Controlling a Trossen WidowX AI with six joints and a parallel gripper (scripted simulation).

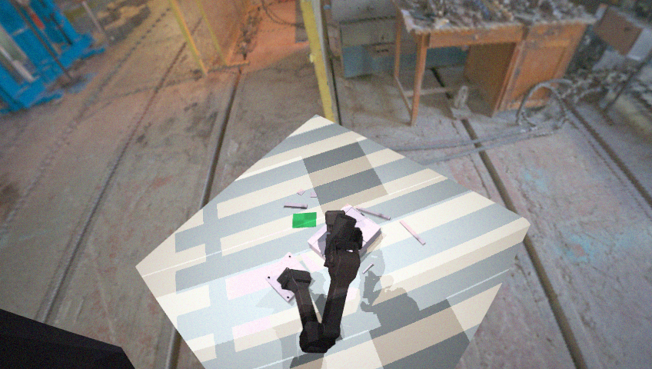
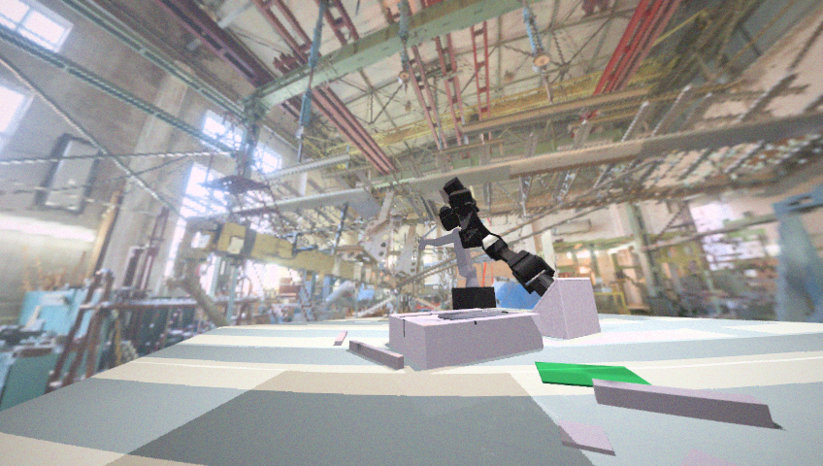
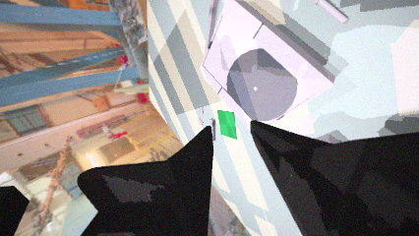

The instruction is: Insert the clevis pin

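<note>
My gripper tip is 24 cm above the clevis pin, 10 cm to the left of it and 3 cm short of it. Round my gripper tip: grey disc 19 cm below, 6 cm to the left, 5 cm ahead; then steel tray 21 cm below, 9 cm ahead, 5 cm to the left; then green patch 27 cm to the left, 25 cm below, 7 cm ahead.
</note>
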